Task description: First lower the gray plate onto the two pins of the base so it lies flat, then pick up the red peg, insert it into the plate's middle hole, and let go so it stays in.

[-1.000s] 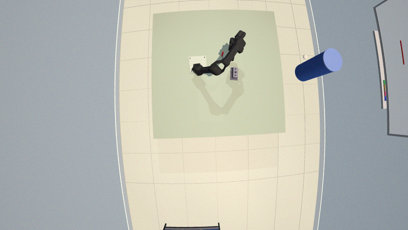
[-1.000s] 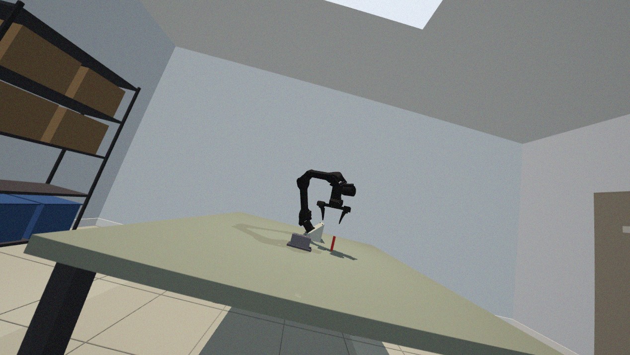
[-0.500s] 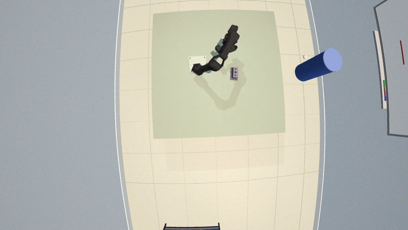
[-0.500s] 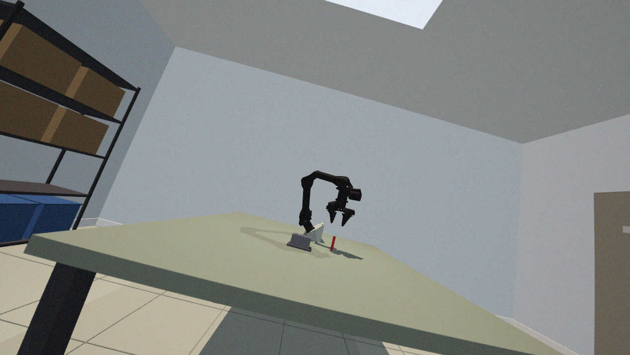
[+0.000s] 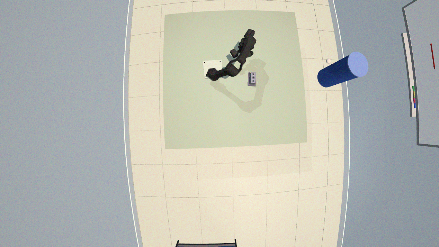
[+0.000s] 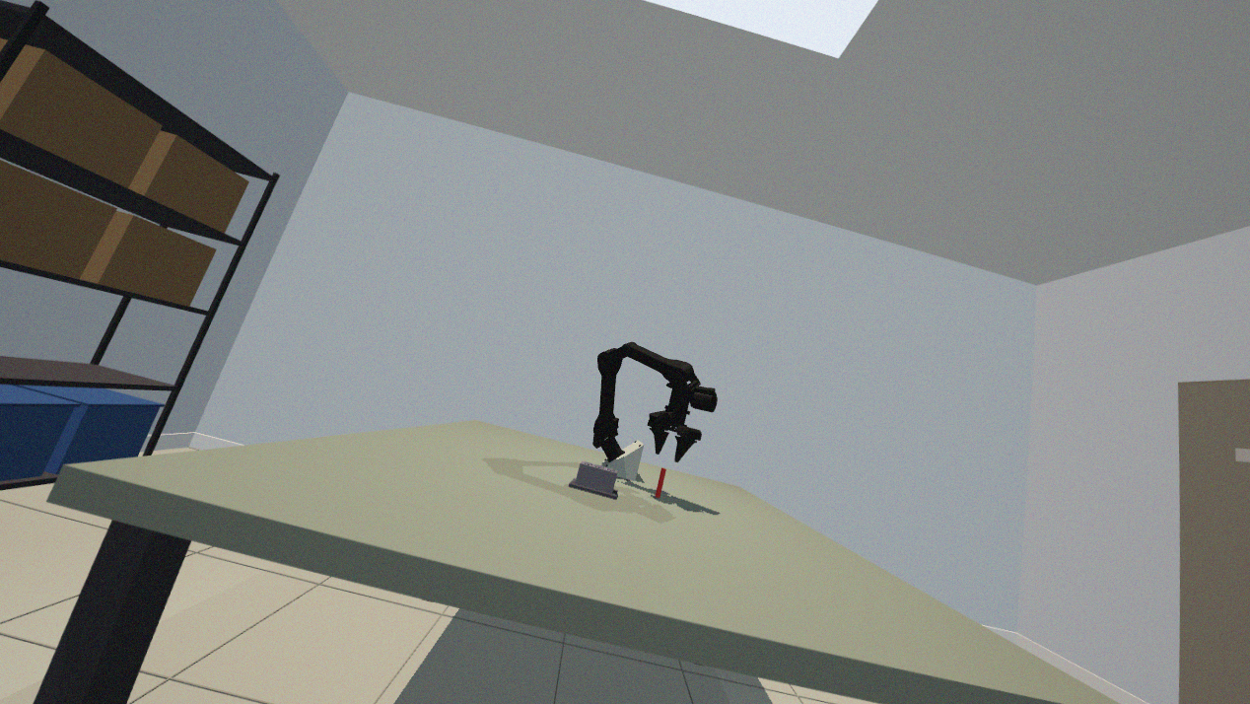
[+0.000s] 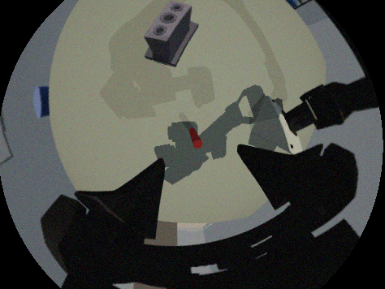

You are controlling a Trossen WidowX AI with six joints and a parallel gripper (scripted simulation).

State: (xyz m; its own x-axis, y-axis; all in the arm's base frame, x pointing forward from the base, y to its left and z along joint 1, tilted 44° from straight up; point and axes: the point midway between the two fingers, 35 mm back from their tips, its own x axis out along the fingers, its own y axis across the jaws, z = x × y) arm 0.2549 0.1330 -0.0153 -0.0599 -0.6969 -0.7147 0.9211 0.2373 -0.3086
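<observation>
Right now the red peg is 70 mm below my gripper tip.
</observation>
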